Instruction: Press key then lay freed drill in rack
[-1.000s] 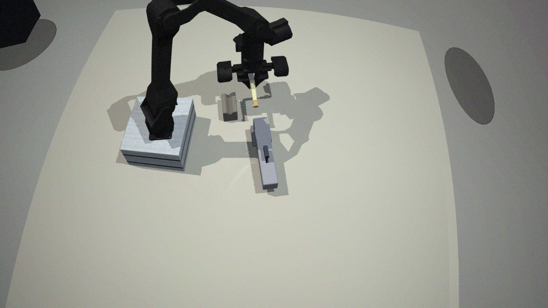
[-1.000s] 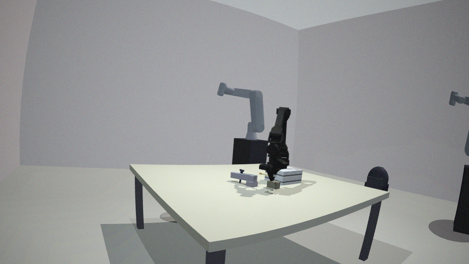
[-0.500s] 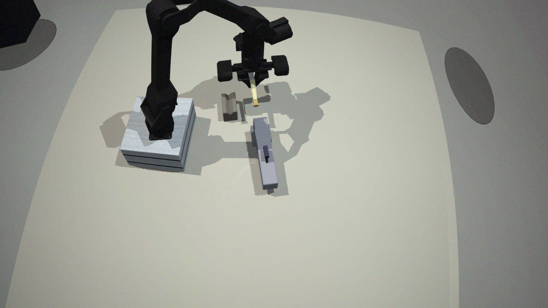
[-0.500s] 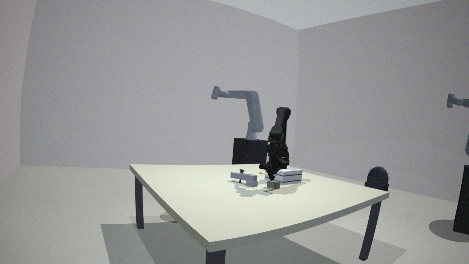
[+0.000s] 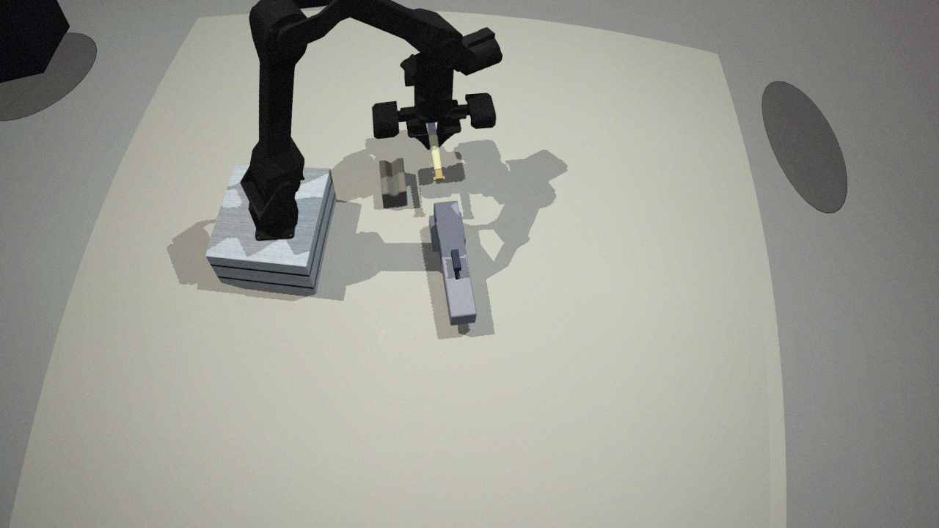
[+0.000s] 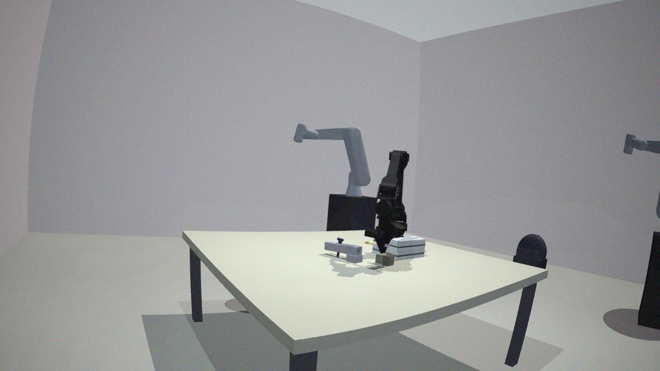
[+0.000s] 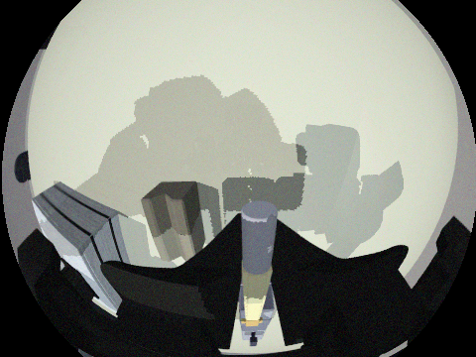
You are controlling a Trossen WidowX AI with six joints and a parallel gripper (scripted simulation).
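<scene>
The v-grooved rack is 7 cm behind my gripper tip, 4 cm to the right of it and 4 cm below it. Round my gripper tip: block: 2 cm ahead, 20 cm to the right, 3 cm below; drill: 4 cm to the right, 3 cm above; dark key: 2 cm ahead, 22 cm to the right, 1 cm below.
</scene>
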